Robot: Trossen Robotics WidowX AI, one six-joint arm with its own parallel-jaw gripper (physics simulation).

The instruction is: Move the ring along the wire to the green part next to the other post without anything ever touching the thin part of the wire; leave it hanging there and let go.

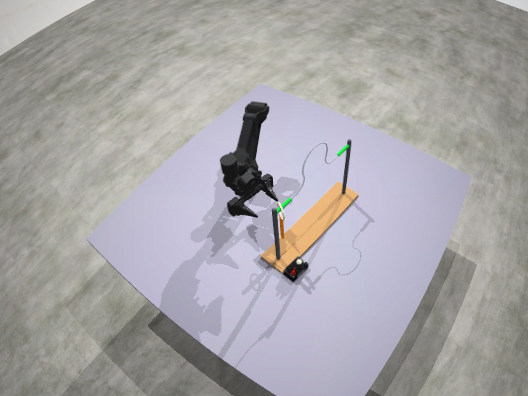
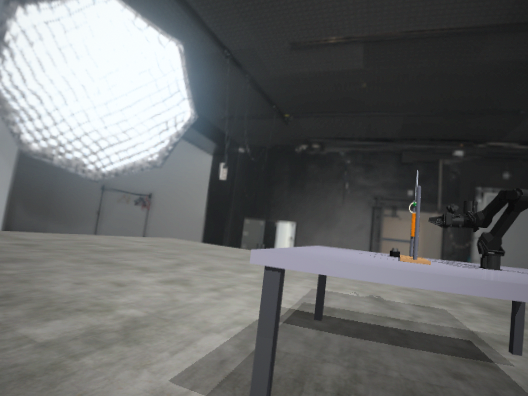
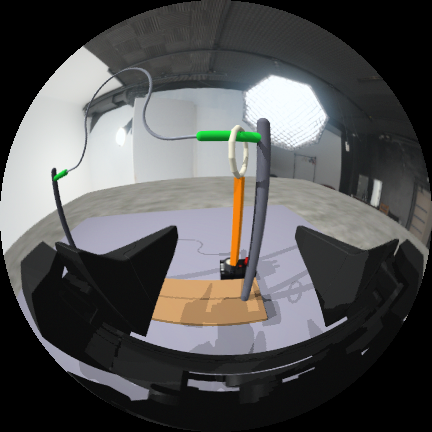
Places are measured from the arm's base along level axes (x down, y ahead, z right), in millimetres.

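Pixels of known places: gripper, fingertip midpoint: (image 1: 267,208) (image 2: 428,219) (image 3: 239,231); arm's base, origin of the base link: (image 2: 490,269).
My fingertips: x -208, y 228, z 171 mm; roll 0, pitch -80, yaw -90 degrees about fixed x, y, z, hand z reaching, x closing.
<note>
Ahead of a thing's pixels: the offset from my fingertips to its top centre. "spot": to the spot under its first point. Level surfaces: height alone.
The cream ring @(spot: dx -76, dy +86, dz +34 mm) (image 1: 281,213) (image 2: 409,207) (image 3: 231,154) hangs around the near green part @(spot: dx -80, dy +76, dz -2 mm) (image 1: 286,203) (image 3: 212,136), close to the near post @(dx -101, dy +66, dz +47 mm) (image 1: 276,232) (image 3: 263,170). Its orange handle @(spot: dx +34, dy +74, dz +23 mm) (image 1: 282,229) (image 2: 413,225) (image 3: 237,215) points straight down. The thin grey wire @(spot: dx -163, dy +84, dz -84 mm) (image 1: 303,170) (image 3: 144,111) curves from there to the far green part @(spot: dx -79, dy +111, dz -307 mm) (image 1: 343,150) (image 3: 60,175) at the far post @(spot: dx +65, dy +116, dz -343 mm) (image 1: 346,172) (image 3: 61,210). My gripper (image 1: 267,208) (image 2: 431,220) (image 3: 239,231) is wide open and empty, on the arm's side of the ring and handle, apart from them.
The posts stand on an orange-brown board @(dx +196, dy +89, dz -151 mm) (image 1: 320,215) (image 2: 407,260) (image 3: 210,290). A small black box @(dx +163, dy +147, dz +51 mm) (image 1: 296,270) (image 2: 395,253) (image 3: 229,272) with a red and a white part lies by its near end. The lilac table @(dx +211 mm) (image 1: 150,225) (image 2: 300,257) carries all this.
</note>
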